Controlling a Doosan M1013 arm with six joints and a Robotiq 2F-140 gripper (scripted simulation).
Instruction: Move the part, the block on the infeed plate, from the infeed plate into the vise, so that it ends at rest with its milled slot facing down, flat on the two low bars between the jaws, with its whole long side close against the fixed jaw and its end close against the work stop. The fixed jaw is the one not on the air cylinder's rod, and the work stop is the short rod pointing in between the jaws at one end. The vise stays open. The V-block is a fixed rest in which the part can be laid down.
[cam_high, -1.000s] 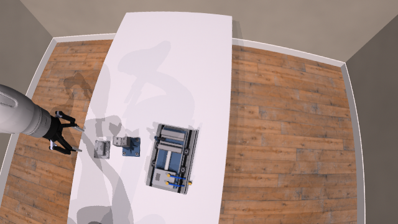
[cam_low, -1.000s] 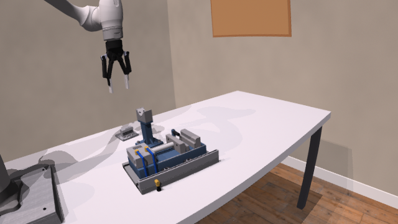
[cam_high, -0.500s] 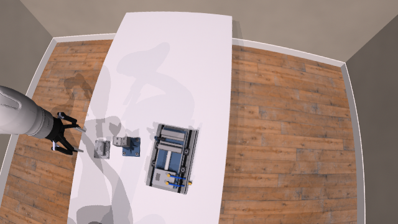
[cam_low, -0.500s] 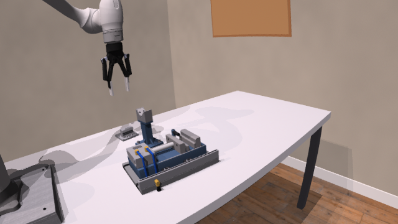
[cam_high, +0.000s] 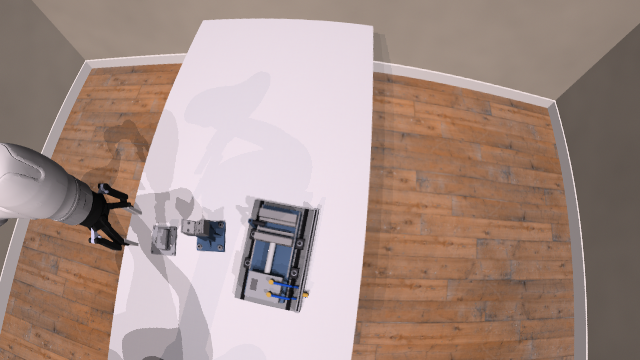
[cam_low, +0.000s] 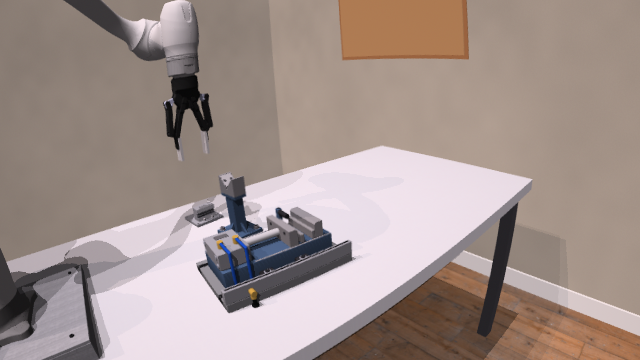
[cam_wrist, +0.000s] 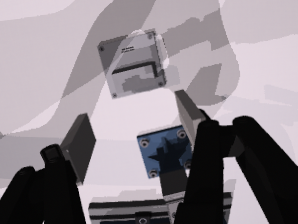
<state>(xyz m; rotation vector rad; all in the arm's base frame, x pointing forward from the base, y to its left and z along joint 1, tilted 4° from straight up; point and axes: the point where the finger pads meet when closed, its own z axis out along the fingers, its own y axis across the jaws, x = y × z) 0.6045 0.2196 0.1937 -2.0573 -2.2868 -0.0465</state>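
Right now my hand is 20 cm above the part and 1 cm to the left of it. Round my hand: blue post: 17 cm below, 15 cm to the right, 4 cm ahead; then infeed plate: 22 cm below, 1 cm to the left; then cylinder rod: 35 cm to the right, 15 cm below, 1 cm behind.
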